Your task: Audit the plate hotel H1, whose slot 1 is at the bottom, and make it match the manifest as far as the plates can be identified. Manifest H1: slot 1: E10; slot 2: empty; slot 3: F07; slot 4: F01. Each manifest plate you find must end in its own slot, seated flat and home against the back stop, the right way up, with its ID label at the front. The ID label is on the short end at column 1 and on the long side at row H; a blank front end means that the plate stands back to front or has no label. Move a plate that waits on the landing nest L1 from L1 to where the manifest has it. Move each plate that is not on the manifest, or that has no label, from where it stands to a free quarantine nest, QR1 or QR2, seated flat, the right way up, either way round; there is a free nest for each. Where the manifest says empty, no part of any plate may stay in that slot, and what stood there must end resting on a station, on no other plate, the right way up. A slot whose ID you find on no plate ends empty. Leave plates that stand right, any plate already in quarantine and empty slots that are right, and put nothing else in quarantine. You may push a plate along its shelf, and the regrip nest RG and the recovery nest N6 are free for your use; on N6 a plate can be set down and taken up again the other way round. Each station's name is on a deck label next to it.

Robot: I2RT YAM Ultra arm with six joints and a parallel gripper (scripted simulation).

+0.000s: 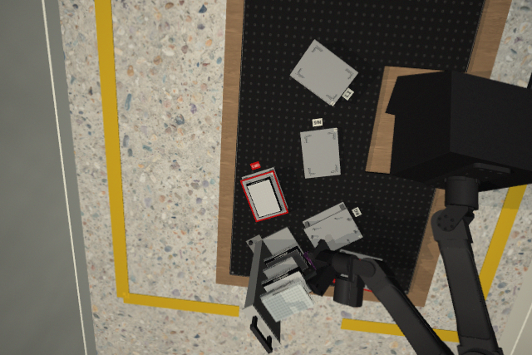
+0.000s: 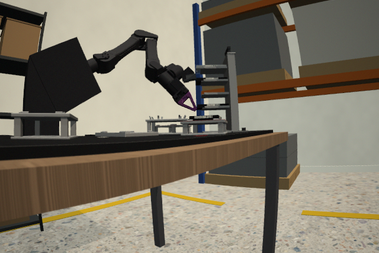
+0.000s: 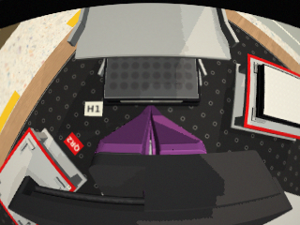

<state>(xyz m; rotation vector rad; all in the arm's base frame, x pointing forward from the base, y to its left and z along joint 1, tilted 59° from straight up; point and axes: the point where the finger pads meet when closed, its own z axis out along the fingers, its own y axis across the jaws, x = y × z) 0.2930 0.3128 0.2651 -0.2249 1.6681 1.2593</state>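
Right now my hand is 8 cm past the regrip nest RG, 7 cm to the left of it and 4 cm above it. Round my hand: H1 deck label: 10 cm below, 9 cm to the left, 5 cm behind; plate hotel H1: 12 cm ahead, 10 cm to the left, 6 cm above; white well plate: 17 cm above, 6 cm ahead, 5 cm to the left.
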